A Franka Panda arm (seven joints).
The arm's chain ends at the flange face. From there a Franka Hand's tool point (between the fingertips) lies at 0.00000 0.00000 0.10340 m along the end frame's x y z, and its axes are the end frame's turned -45 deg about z.
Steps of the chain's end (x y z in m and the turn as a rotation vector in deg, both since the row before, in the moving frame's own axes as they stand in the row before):
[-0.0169, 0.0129, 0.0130, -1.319, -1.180, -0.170]
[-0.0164, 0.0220, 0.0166, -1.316, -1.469, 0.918]
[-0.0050, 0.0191, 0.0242, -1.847, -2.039, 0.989]
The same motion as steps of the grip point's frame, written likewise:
[-0.0243, -0.0026, 0.0130, -0.098, -1.767, -0.170]
[-0.0307, 0.0037, 0.0165, 0.108, -1.969, 0.918]
[-0.0220, 0.0097, 0.0241, 0.136, -2.748, 0.989]

